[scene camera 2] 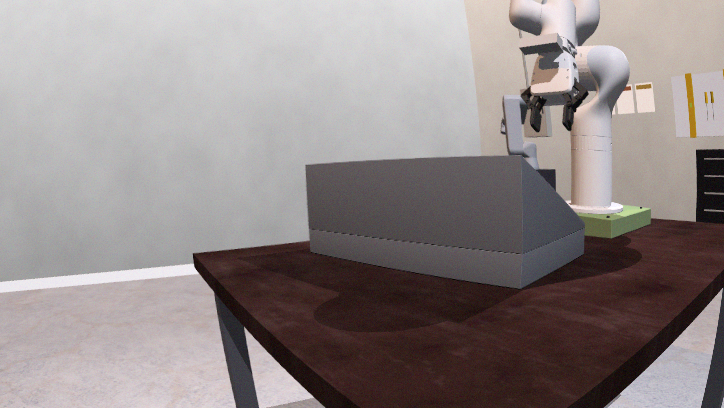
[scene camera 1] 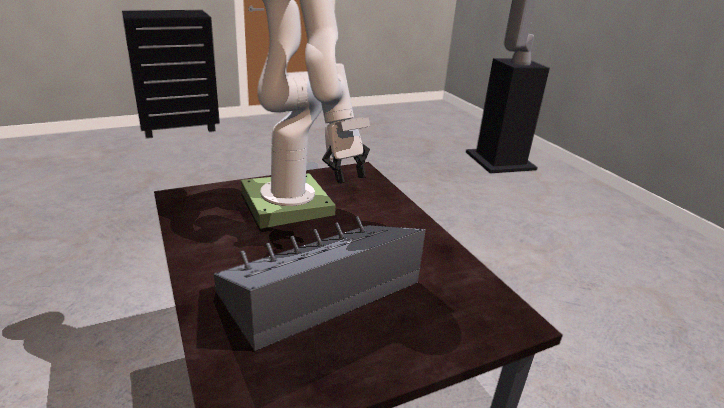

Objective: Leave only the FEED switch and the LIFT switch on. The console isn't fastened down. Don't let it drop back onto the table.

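The gripper appears in the pictures, and so does a grey wedge-shaped console.
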